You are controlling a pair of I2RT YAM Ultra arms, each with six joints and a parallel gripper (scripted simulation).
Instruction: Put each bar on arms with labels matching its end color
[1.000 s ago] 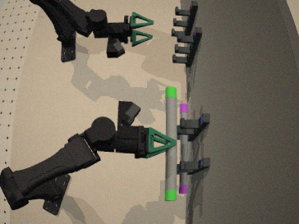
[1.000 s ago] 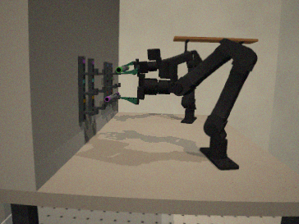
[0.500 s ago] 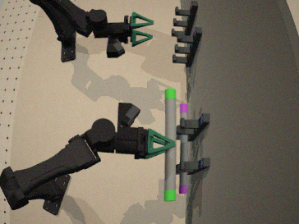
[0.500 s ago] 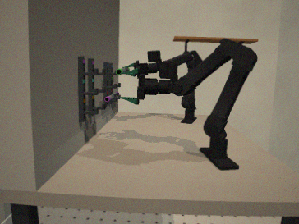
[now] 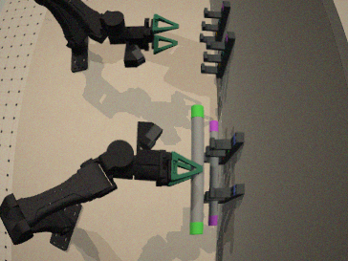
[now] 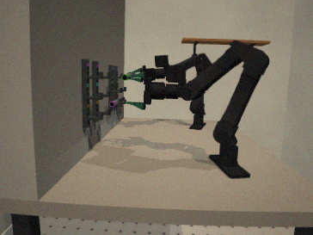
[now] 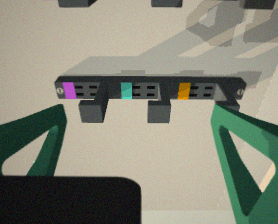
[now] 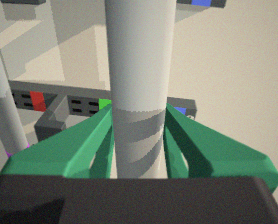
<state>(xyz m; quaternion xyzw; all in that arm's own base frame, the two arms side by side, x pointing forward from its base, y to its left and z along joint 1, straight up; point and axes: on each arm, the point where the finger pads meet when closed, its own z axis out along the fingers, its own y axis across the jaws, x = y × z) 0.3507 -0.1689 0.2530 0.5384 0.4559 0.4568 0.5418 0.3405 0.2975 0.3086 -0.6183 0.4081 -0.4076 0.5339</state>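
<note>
Now: the magenta-ended bar 14 cm below my right hand, 6 cm ahead of it and 1 cm to the left of it. Also, from my right hand: green-ended bar: right at my right hand; then dark wall: 20 cm to the left, 17 cm ahead, 12 cm above.
</note>
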